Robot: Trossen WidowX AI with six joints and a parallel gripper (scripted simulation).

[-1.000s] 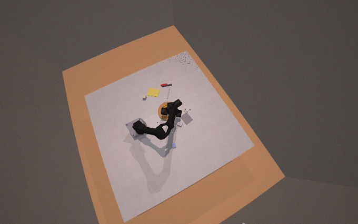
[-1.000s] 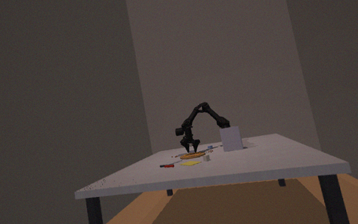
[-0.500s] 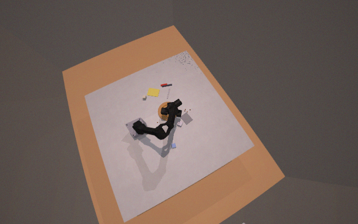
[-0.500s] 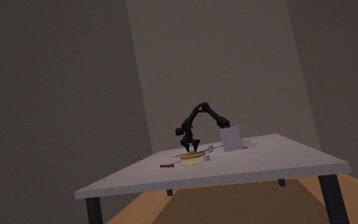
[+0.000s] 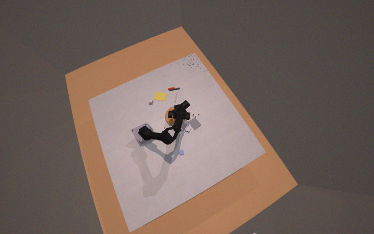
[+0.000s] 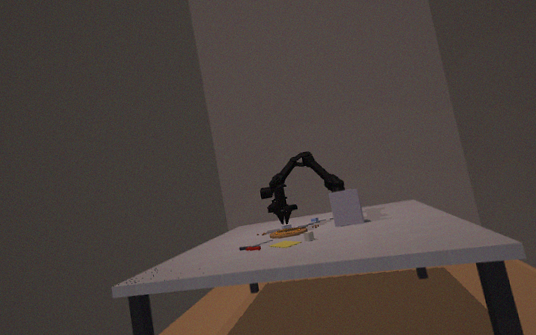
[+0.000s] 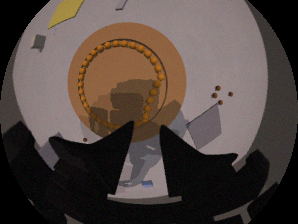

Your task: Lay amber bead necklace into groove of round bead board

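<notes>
Now: the round bead board 60 mm to the left of my gripper tip, 40 mm below it and 20 mm behind it. Also, from my gripper tip: blue cube (270 mm to the right, 140 mm behind, 40 mm below); then thin grey bar (230 mm to the left, 80 mm ahead, 40 mm below); then grey square plate (100 mm to the right, 100 mm ahead, 40 mm below).
</notes>
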